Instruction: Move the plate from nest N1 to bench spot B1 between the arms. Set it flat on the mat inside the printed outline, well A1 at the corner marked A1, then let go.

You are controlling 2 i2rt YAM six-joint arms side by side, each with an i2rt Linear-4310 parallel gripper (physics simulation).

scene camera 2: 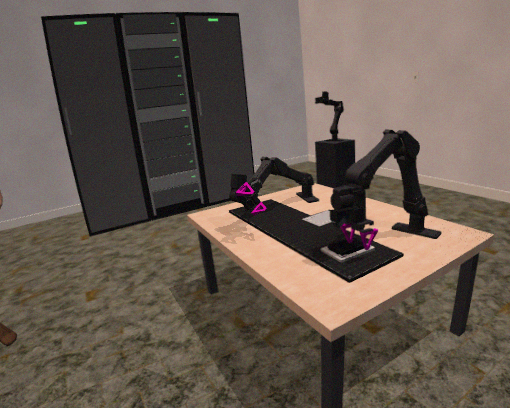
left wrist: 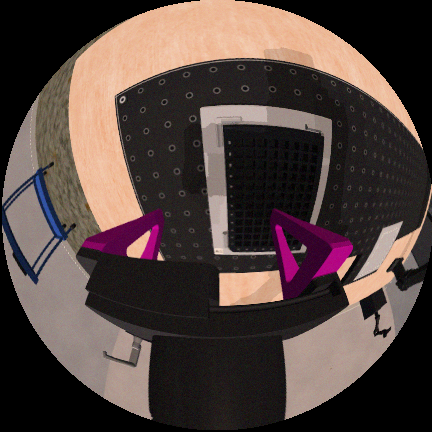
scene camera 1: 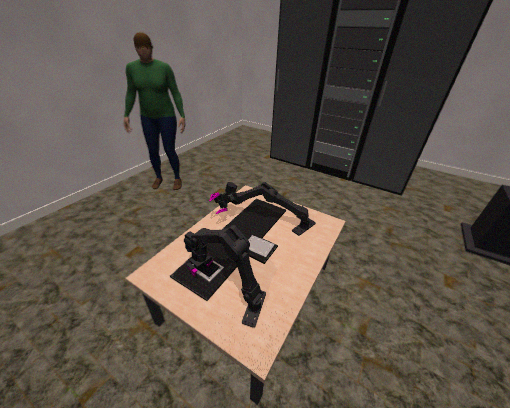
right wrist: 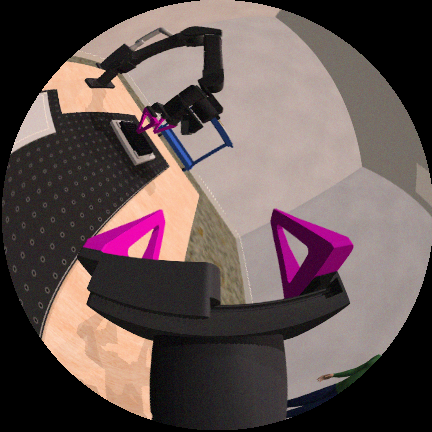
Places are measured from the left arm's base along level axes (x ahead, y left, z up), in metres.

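Pixels of known places: left gripper, fingertip midpoint: (scene camera 2: 358, 246) (left wrist: 216, 214) (scene camera 1: 200, 270) (right wrist: 145, 131); right gripper, fingertip midpoint: (scene camera 2: 259, 201) (scene camera 1: 213, 207) (right wrist: 217, 214); left arm's base at its link origin: (scene camera 2: 415, 231) (scene camera 1: 254, 307) (right wrist: 99, 83); right arm's base at its link origin: (scene camera 2: 307, 197) (left wrist: 395, 263) (scene camera 1: 303, 227).
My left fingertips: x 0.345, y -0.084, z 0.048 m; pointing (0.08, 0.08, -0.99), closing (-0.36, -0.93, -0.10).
Note:
For each thing: its top centre in the pictures, then the offset to it from my left fingertips. "pt": a spot on its surface instead. Level surfaces: height alone.
- black many-welled plate at its top centre: (left wrist: 274, 200) (right wrist: 137, 135) (scene camera 2: 347, 244) (scene camera 1: 206, 265) dy -0.050, dx -0.007, dz -0.009 m
- light grey nest at its top centre: (left wrist: 272, 196) (right wrist: 135, 137) (scene camera 2: 347, 246) (scene camera 1: 206, 266) dy -0.050, dx -0.007, dz -0.017 m
- pale pad at a spot on its surface: (left wrist: 382, 250) (scene camera 2: 322, 217) (scene camera 1: 258, 244) pt dy -0.333, dx -0.236, dz -0.033 m
- long black board at its surface level: dz -0.035 m
- wooden table at its surface level: dz -0.048 m
The black many-welled plate (scene camera 1: 210, 269) (scene camera 2: 344, 246) (left wrist: 275, 185) (right wrist: 134, 137) lies flat in the light grey nest (scene camera 2: 342, 257) (left wrist: 215, 200) (right wrist: 122, 145). My left gripper (scene camera 1: 202, 267) (scene camera 2: 358, 244) (left wrist: 216, 214) (right wrist: 145, 131) is open and empty, pointing down close above the nest's near part; in the left wrist view one finger overlaps the plate and the other is left of the nest. My right gripper (scene camera 1: 217, 204) (scene camera 2: 251, 199) (right wrist: 217, 214) is open and empty, far from the plate. The pale pad (scene camera 1: 261, 246) (scene camera 2: 317, 218) (left wrist: 382, 250) (right wrist: 32, 120) between the arms carries a faint outline; its A1 mark is unreadable.
The nest stands on a long black board (scene camera 1: 270, 210) (scene camera 2: 285, 225) (left wrist: 157, 137) with ringed holes. The pad lies beside that board on the wooden table (scene camera 1: 295, 260) (scene camera 2: 280, 272). A person (scene camera 1: 152, 90) and server racks (scene camera 1: 305, 75) (scene camera 2: 90, 125) stand beyond the table.

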